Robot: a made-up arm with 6 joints.
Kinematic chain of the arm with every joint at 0, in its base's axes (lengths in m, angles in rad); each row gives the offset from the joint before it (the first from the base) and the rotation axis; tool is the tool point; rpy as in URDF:
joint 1: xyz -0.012 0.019 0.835 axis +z
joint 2: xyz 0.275 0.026 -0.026 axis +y
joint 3: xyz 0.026 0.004 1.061 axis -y
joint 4: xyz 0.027 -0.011 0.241 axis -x
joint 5: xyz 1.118 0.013 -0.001 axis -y
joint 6: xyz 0.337 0 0.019 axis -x
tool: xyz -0.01 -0.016 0 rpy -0.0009 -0.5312 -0.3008
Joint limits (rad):
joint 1: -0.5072..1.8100
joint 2: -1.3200..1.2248
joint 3: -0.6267..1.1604
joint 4: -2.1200..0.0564
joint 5: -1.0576..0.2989
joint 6: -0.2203..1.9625
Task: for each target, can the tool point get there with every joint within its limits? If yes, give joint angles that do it. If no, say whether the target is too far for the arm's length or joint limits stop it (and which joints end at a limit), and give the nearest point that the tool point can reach.
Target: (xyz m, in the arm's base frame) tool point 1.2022 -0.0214 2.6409
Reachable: yes | joints -0.1520 -0.2517 0.2787 -0.6735 -0.7201 1.2085
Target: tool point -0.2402 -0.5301 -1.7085
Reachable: no: joint limits stop it (at a limit: joint 1, joint 2, joint 3, joint 4, joint 5) | nearest point 0.8643 -0.5683 -0.2967 | short by 1.793 m
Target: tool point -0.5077 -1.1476 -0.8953
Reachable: no: joint limits stop it (at a limit: joint 1, joint 2, joint 3, joint 4, joint 5) | nearest point 0.8659 -0.5804 -0.2974 | short by 1.602 m
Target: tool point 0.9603 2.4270 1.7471
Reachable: yes | joints 1.1967 0.9381 1.0059 -1.7378 0.0580 0.5187
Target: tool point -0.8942 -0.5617 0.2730
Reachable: no: joint limits stop it (at a limit: joint 1, joint 2, joint 3, joint 5, joint 6) | nearest point -0.3912 0.8744 -0.1243 | short by 1.573 m
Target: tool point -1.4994 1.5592 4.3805
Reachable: no: too far | nearest point -0.5062 1.2196 3.0978 | short by 1.657 m
